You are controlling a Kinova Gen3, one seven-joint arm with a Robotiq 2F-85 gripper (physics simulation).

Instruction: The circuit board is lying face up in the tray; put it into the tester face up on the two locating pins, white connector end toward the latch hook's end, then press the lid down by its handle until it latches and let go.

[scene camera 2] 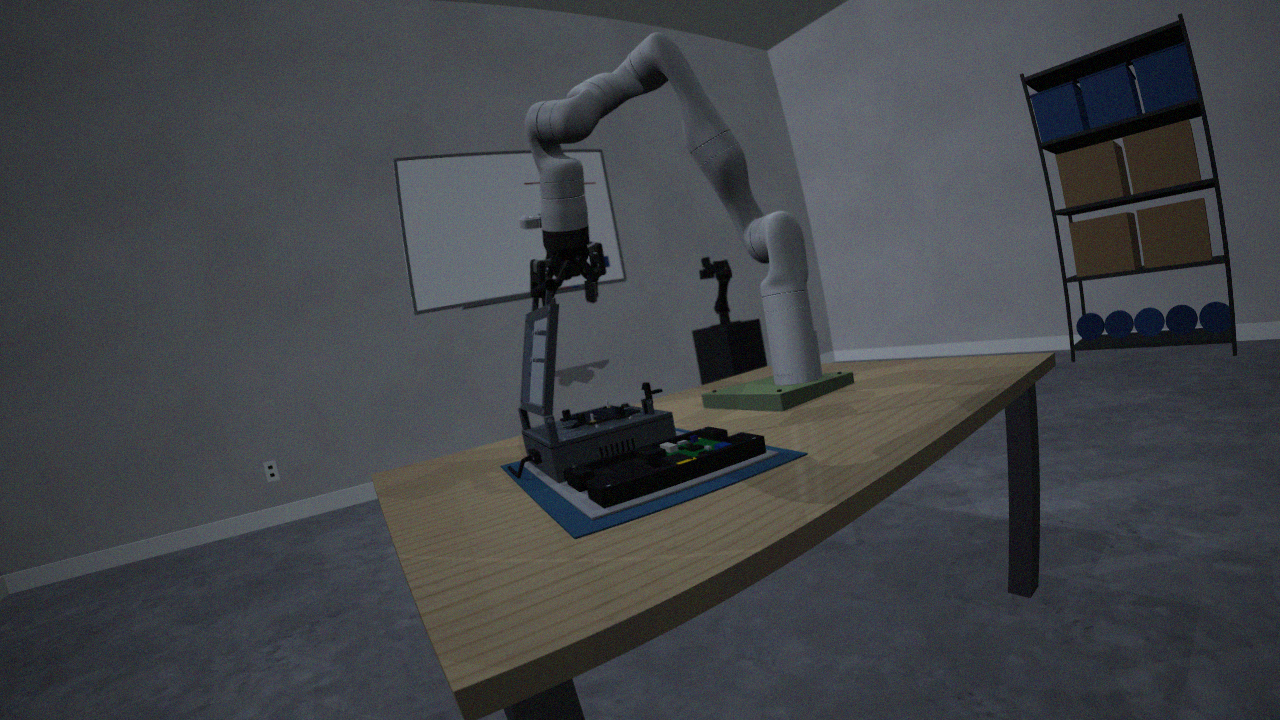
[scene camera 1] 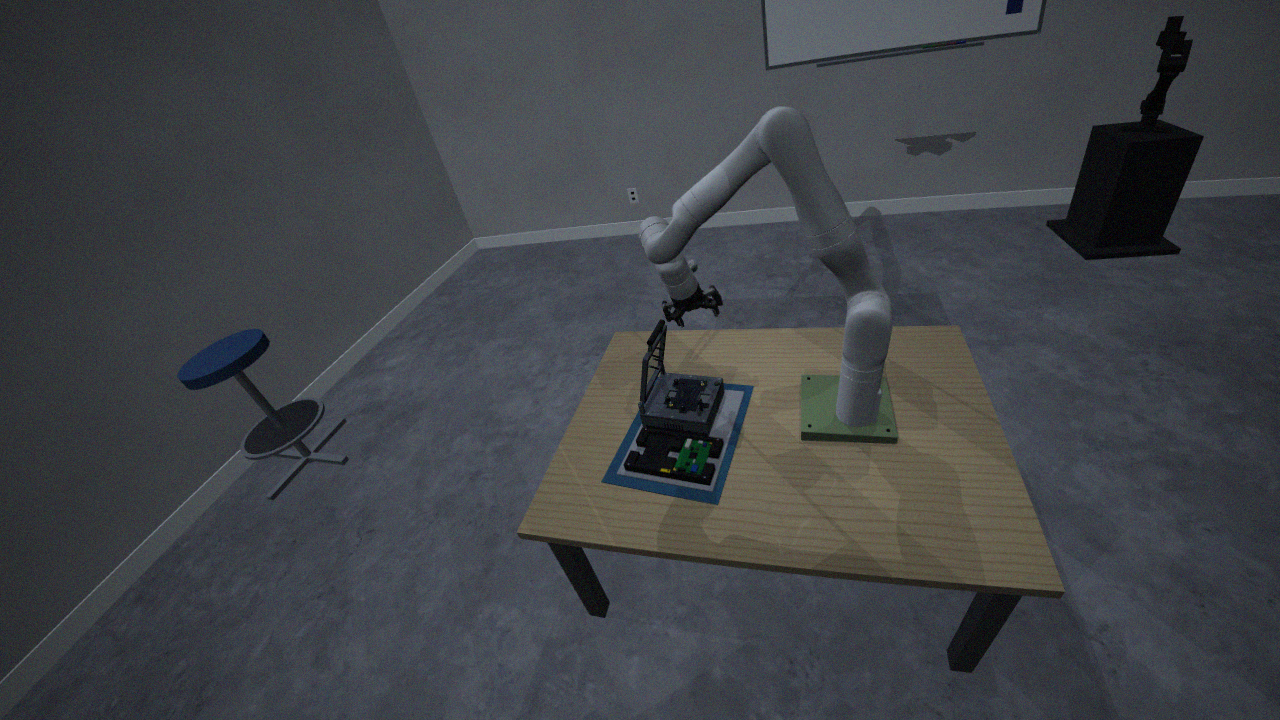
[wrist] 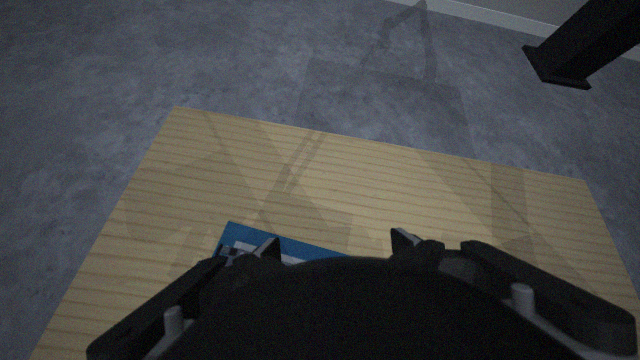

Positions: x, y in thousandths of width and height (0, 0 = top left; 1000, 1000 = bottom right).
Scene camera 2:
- my gripper: 447, 430
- green circuit board: 544, 620
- lid: 421, 494
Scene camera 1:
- my gripper: 546, 444
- green circuit board: 542, 633
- lid: 510, 505
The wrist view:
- my gripper: 524, 682
